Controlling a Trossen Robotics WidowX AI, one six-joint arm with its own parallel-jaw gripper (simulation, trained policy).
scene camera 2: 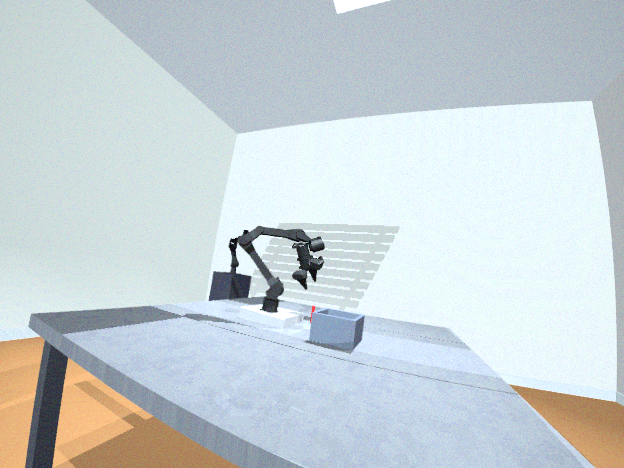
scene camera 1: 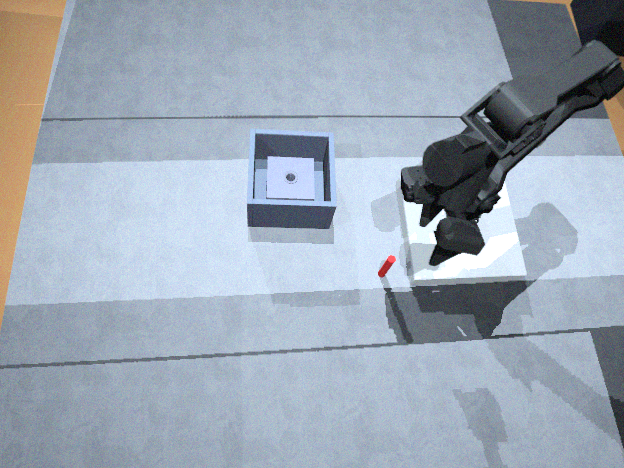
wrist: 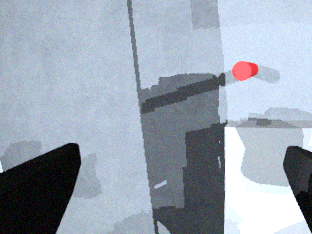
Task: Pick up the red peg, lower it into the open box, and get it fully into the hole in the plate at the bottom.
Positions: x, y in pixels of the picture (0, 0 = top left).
grey-blue box: scene camera 2 342, 329; scene camera 1 261, 212; not seen in the wrist view (out of frame)
plate: scene camera 1 288, 178; not seen in scene camera 2 (hidden by the grey-blue box); not seen in the wrist view (out of frame)
